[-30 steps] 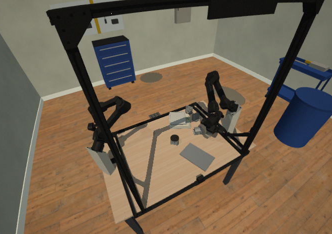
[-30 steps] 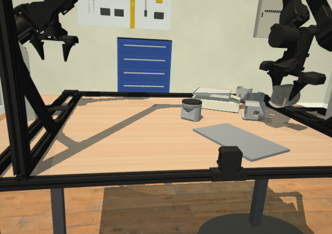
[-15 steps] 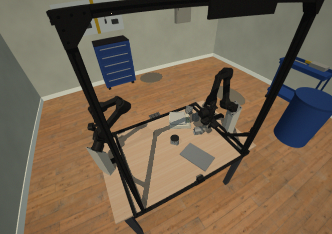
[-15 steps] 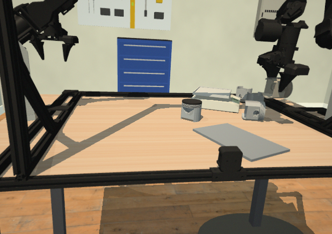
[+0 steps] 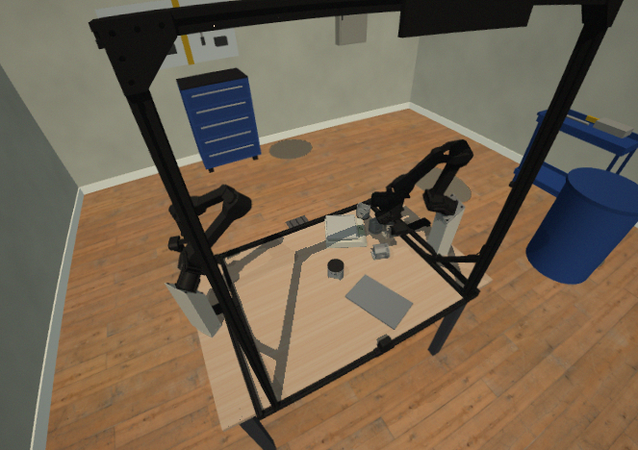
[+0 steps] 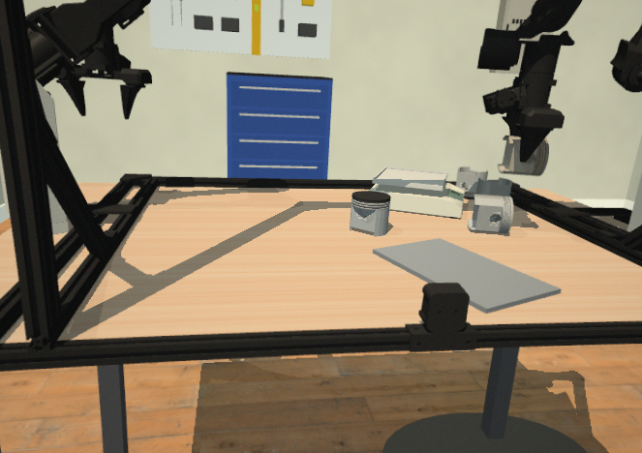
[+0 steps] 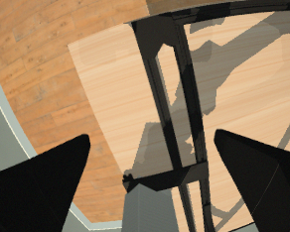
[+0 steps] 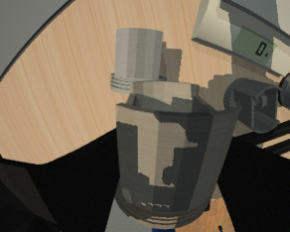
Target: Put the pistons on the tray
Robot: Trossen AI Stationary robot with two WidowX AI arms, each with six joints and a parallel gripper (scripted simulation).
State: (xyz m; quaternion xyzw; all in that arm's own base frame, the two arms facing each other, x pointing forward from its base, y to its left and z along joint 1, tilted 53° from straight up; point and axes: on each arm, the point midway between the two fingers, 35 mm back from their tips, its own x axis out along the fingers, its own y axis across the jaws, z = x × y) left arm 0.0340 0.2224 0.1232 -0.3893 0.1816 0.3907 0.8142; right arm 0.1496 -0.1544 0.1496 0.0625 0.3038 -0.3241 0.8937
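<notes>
Right now the white weighing scale is 190 mm ahead of my right hand, 140 mm to the left of it and 140 mm below it. The rest, counted from my right hand: flat grey steel tray (220 mm behind, 170 mm to the left, 170 mm below); then tan piston (30 mm below, 10 mm to the right); then dark-topped piston (280 mm to the left, 130 mm below, 30 mm behind).
</notes>
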